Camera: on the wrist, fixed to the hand. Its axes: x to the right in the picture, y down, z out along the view.
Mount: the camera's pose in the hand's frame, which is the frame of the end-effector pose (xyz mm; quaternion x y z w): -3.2 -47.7 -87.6 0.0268 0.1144 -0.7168 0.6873
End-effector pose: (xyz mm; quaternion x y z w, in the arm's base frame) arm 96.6 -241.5 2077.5 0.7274 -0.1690 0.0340 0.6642
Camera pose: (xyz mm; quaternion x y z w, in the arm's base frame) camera 122.8 -152.3 2041.2 0.6350 0.4821 -0.3650 0.4807
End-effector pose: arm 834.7 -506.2 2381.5 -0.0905 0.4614 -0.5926 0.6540
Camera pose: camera 739.9 -479.3 2366.0 0.3076 -0.3112 0.8988 0.0256
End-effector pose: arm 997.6 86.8 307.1 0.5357 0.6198 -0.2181 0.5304
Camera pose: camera 917.3 143.1 325.7 -0.0369 0.8648 -0.4854 0.1229
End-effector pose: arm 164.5 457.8 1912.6 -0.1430 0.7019 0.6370 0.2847
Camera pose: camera 174.9 364.8 1878.0 -0.6667 0.4296 0.1986 0.5758
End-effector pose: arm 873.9 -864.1 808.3 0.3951 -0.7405 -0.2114 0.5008
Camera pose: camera 971.9 -882.9 808.5 0.8400 -0.1741 -0.4392 0.2668
